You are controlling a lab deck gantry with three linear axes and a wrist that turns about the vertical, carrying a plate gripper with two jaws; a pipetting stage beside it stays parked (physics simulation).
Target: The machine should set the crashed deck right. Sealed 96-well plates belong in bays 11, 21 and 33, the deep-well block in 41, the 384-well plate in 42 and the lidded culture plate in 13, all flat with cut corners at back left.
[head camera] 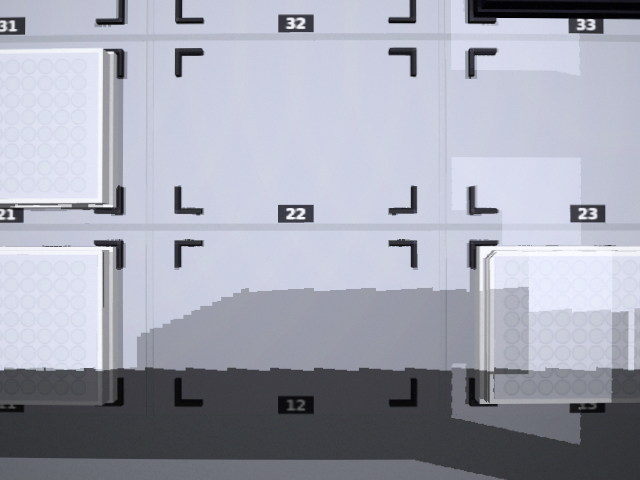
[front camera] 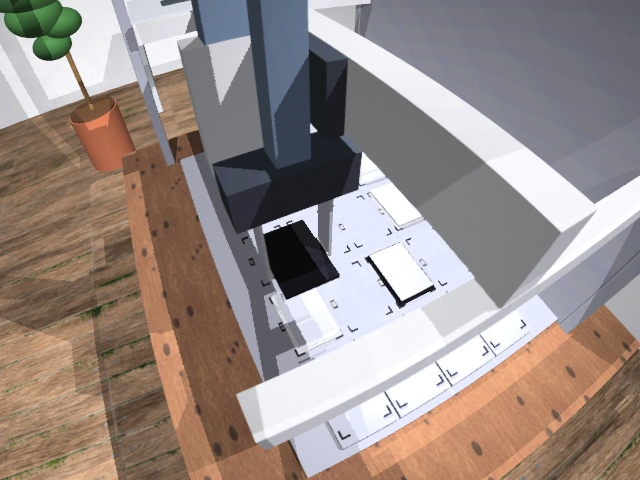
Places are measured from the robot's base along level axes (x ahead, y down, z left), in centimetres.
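Pixels of known places: gripper, fingertip midpoint: (front camera: 296, 259).
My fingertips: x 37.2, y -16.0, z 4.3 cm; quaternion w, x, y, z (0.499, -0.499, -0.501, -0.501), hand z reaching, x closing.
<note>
Behind a point stands the place of what it marks.
My gripper (front camera: 295, 258) @(y -16.0, x 37.2, z 4.3 cm) is shut on a dark plate (front camera: 297, 263) @(y -16.9, x 38.6, z 4.0 cm), held level above the deck left of bay 33; its kind is unclear. White plates with round well marks lie flat in bay 21 (head camera: 51, 126) @(y -1.4, x 9.9, z 15.0 cm) and bay 11 (head camera: 49, 310) @(y -1.4, x 9.8, z 5.2 cm); their left parts are cut off in the head view. A pale plate (front camera: 317, 322) @(y -1.4, x 41.9, z 5.6 cm) (head camera: 568, 330) @(y -1.4, x 37.3, z 4.1 cm) with round well marks lies in bay 13, cut corner at back left. A white-topped plate with a black base (front camera: 400, 271) @(y -1.4, x 39.5, z 25.4 cm) (head camera: 558, 7) @(y -0.8, x 37.2, z 21.6 cm) is in bay 33. Another white plate (front camera: 397, 204) @(y -1.4, x 23.6, z 35.6 cm) lies further back.
The large grey beam (front camera: 413, 155) and the front white rail (front camera: 361, 377) @(y -40.0, x 62.8, z -1.8 cm) cross above the deck and hide parts of it. A pale object (front camera: 372, 174) @(y -2.3, x 12.7, z 35.4 cm) shows partly behind the beam. Black corner brackets mark the bays, including 12 and 22.
</note>
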